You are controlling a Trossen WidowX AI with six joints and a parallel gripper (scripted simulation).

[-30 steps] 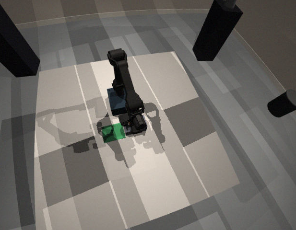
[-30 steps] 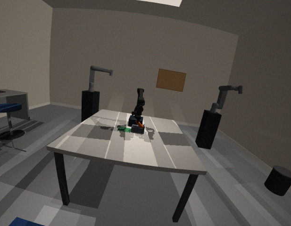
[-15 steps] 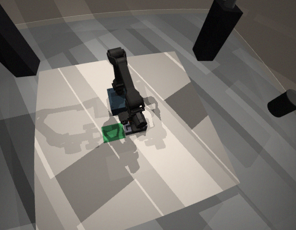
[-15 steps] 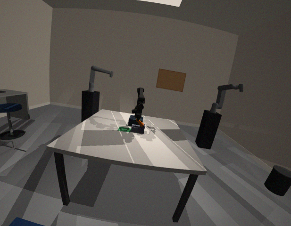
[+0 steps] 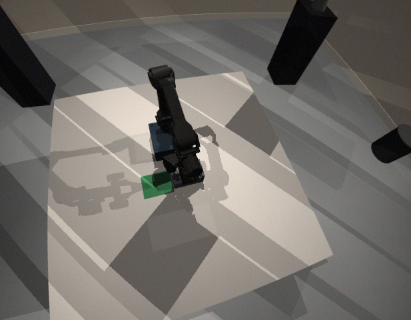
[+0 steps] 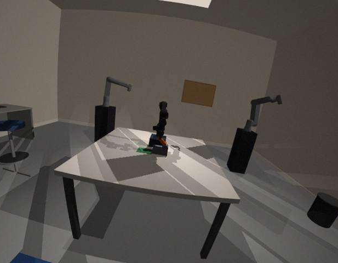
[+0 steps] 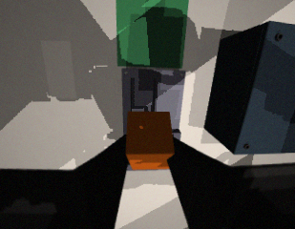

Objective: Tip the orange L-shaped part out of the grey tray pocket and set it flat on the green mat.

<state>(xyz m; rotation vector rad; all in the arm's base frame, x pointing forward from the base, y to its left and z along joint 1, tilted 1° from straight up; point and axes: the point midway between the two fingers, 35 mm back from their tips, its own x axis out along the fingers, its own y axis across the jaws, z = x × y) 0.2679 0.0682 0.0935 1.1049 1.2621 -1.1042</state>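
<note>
The green mat lies 17 cm below my gripper tip and 14 cm to the right of it. Round my gripper tip: orange L-shaped part: 3 cm to the left, 3 cm below, 2 cm behind.
</note>
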